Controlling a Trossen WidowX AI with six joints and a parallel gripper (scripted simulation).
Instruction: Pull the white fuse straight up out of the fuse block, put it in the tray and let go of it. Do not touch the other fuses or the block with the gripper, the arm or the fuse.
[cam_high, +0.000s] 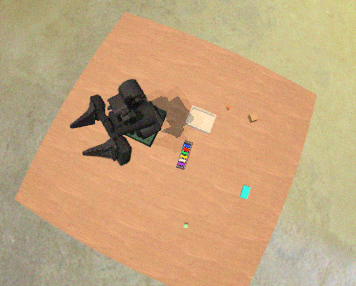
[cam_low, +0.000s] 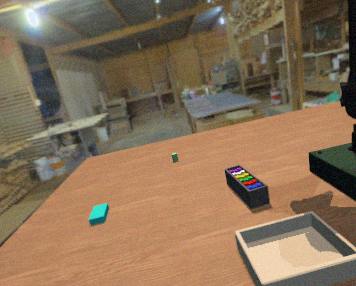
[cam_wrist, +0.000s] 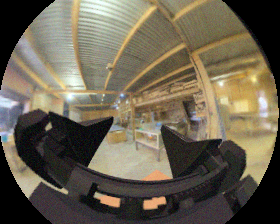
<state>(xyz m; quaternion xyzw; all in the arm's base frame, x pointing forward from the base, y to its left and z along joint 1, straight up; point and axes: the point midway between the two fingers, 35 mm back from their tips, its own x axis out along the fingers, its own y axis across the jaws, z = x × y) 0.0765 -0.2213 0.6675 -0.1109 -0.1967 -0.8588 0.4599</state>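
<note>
The white fuse lies 700 mm below my gripper tip, 220 mm ahead of it and 190 mm to the left of it. From my gripper tip the other things lie so: teal block (720 mm below, 560 mm ahead, 190 mm to the left); then small green block (710 mm below, 370 mm ahead, 80 mm to the right); then grey tray (720 mm below, 420 mm to the left, 210 mm ahead).
</note>
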